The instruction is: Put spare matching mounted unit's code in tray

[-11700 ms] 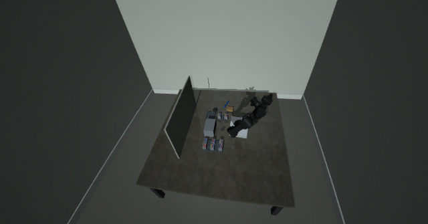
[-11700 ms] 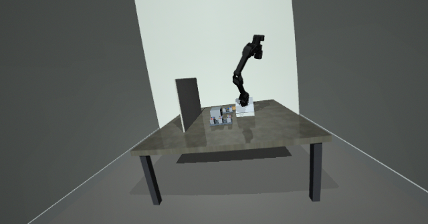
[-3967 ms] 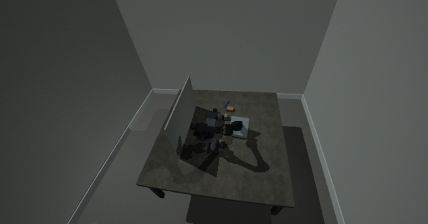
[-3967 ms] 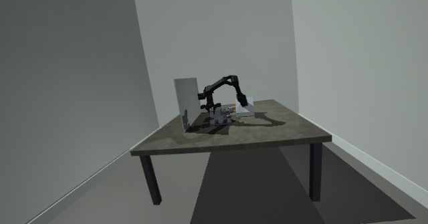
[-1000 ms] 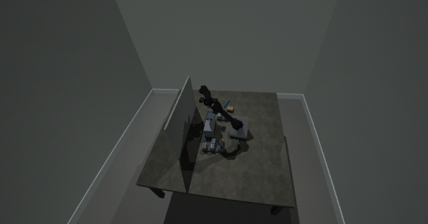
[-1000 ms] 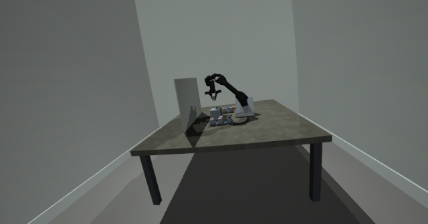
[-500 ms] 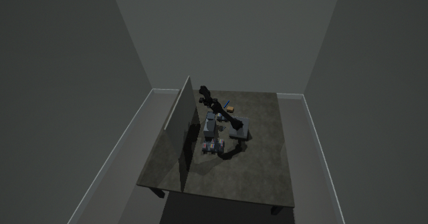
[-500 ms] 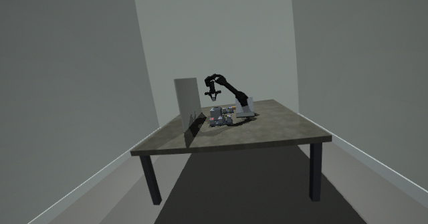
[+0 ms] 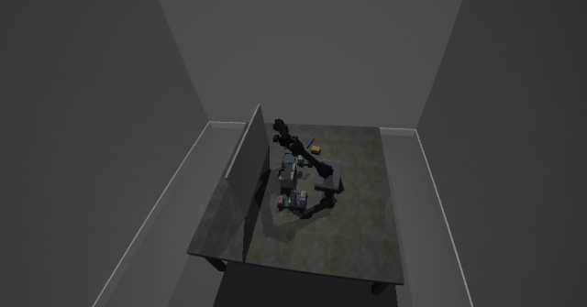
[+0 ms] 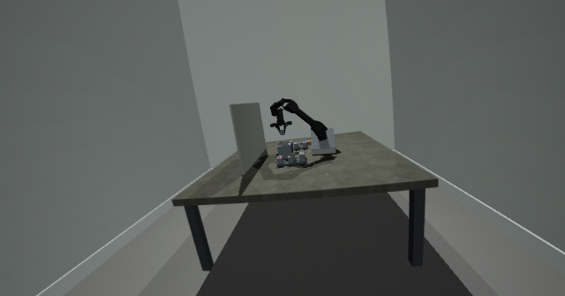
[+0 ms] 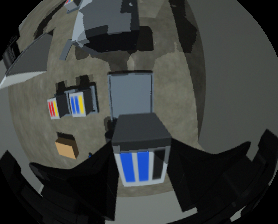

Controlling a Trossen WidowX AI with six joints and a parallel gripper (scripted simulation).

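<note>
Right now my gripper tip is 140 mm above the tray. The rest, counted from my gripper tip: mounted unit (210 mm to the left, 100 mm below, 20 mm behind); upright grey panel (220 mm ahead, 190 mm to the left, 80 mm above); small orange block (220 mm behind, 130 mm below, 100 mm to the right).
</note>
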